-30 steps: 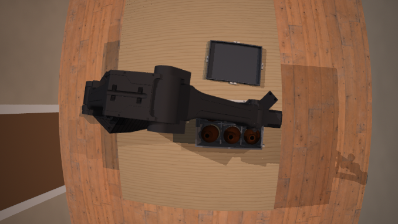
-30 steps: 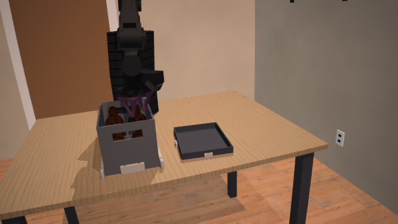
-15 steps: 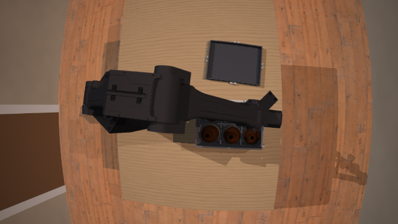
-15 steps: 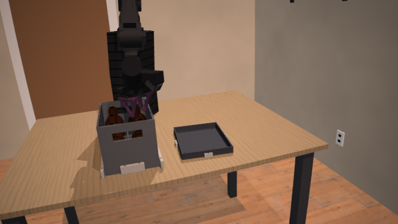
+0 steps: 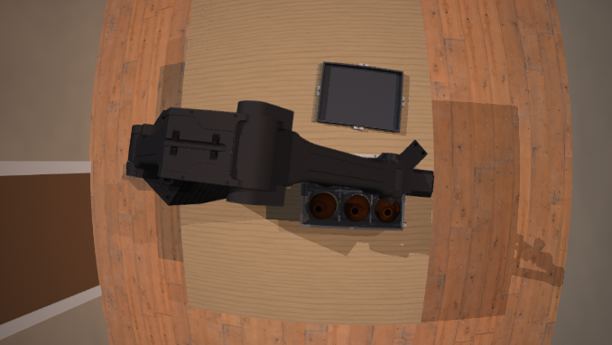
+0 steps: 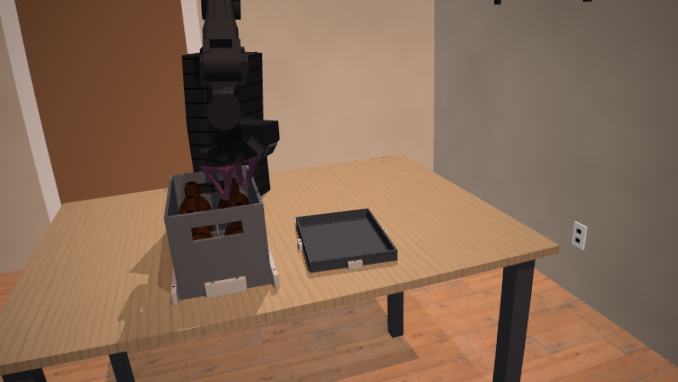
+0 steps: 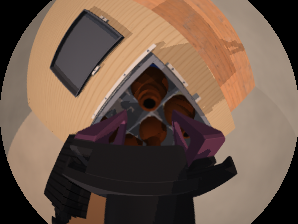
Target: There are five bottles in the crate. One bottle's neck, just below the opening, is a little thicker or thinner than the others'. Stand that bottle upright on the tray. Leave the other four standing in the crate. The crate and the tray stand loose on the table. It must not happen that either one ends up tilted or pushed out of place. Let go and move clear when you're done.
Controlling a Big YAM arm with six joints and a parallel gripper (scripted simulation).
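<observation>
The grey crate lies 80 mm behind my hand, 50 mm to the right of it and 110 mm below it. From my hand the other things lie so: dark tray: 100 mm behind, 230 mm to the left, 180 mm below.
</observation>
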